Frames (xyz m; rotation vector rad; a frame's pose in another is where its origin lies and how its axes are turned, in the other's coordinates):
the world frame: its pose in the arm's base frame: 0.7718 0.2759 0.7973 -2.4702 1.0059 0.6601
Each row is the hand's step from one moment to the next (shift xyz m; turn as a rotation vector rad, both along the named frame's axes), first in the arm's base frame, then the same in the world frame.
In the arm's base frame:
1: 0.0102 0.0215 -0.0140 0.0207 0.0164 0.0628
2: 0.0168 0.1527 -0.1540 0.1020 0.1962 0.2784
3: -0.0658 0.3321 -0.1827 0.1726 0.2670 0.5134
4: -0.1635 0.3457 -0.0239 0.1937 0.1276 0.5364
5: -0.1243 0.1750 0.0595 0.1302 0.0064 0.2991
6: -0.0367 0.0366 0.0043 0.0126 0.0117 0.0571
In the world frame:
1: 0.0026 -0.0192 0.0196 -0.0307 -0.0370 -0.0483
2: 0.0136 -0.0867 0.1990 -0.1965 -0.2535 -0.1533
3: -0.1196 -0.1412 0.3373 -0.3209 -0.3932 -0.3272
4: -0.2769 -0.1073 0.2421 -0.2450 -0.3198 -0.4234
5: -0.2062 -0.0368 0.0758 -0.0876 -0.1513 -0.2755
6: -0.0454 0.0015 0.0254 -0.0301 -0.0270 -0.0438

